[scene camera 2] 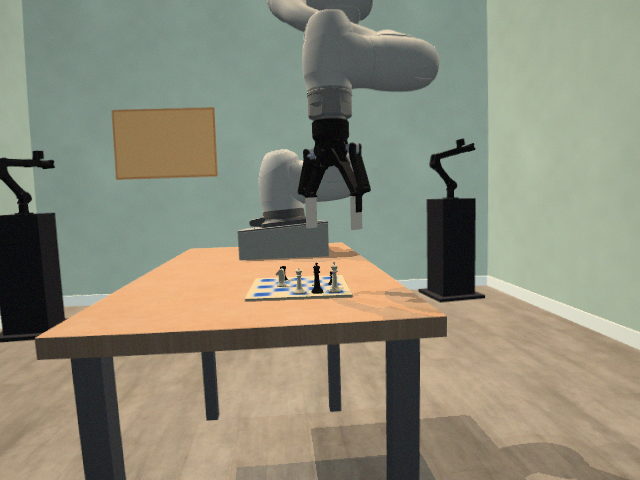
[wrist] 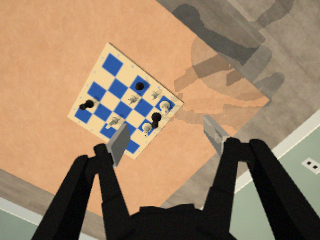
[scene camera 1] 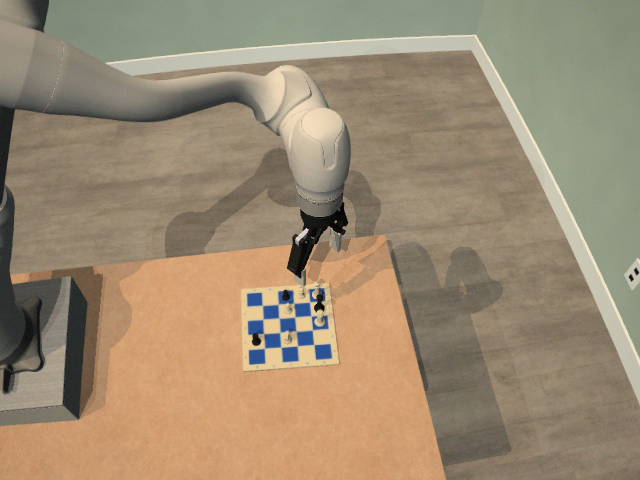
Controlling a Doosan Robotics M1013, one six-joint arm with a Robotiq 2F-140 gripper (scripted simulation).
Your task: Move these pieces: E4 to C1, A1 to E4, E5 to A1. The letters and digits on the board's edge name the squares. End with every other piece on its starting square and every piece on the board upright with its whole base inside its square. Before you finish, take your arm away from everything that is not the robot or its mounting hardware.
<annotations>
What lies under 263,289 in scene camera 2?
A chessboard.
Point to a chessboard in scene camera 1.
263,310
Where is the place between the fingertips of the gripper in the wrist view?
165,127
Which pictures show the gripper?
Scene camera 2, the wrist view and scene camera 1: all of them.
</annotations>
